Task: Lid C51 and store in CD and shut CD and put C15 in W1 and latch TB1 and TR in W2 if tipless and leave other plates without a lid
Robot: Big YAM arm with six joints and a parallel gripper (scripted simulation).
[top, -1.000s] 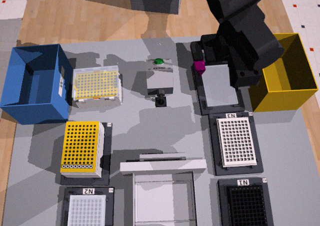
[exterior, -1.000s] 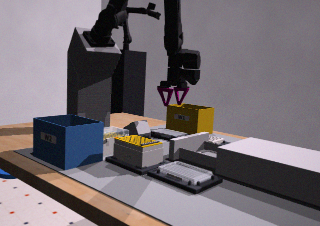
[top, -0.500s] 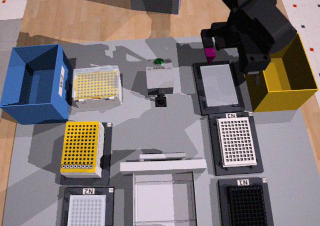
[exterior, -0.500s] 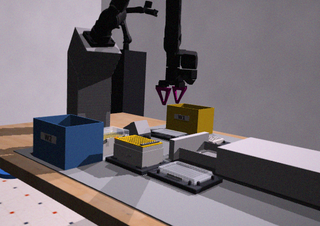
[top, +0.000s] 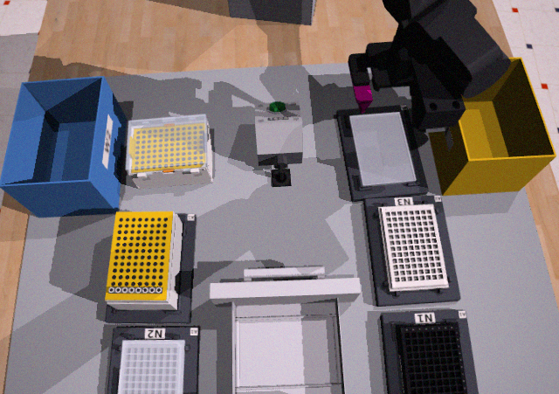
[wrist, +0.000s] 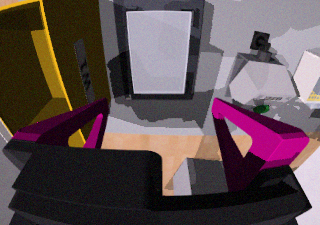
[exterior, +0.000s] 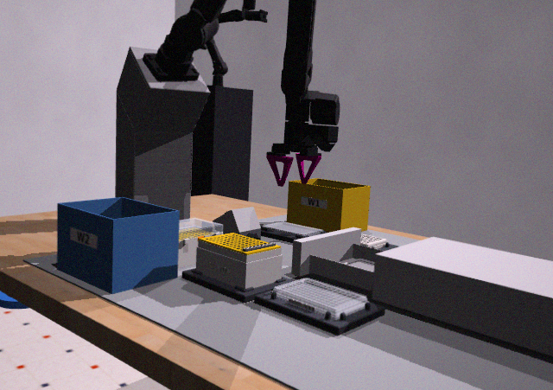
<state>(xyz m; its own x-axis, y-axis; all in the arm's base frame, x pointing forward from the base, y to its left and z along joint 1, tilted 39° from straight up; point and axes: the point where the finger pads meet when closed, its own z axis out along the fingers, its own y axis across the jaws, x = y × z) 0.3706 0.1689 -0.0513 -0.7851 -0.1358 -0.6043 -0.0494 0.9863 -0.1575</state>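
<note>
Right now my hand is 12 cm above the plate lid and 1 cm short of it. Also, from my hand: lid park LP: 13 cm below, 1 cm ahead; green DONE key: 16 cm to the right, 7 cm below, 5 cm behind; yellow bin W1: 16 cm to the left, 10 cm below.
</note>
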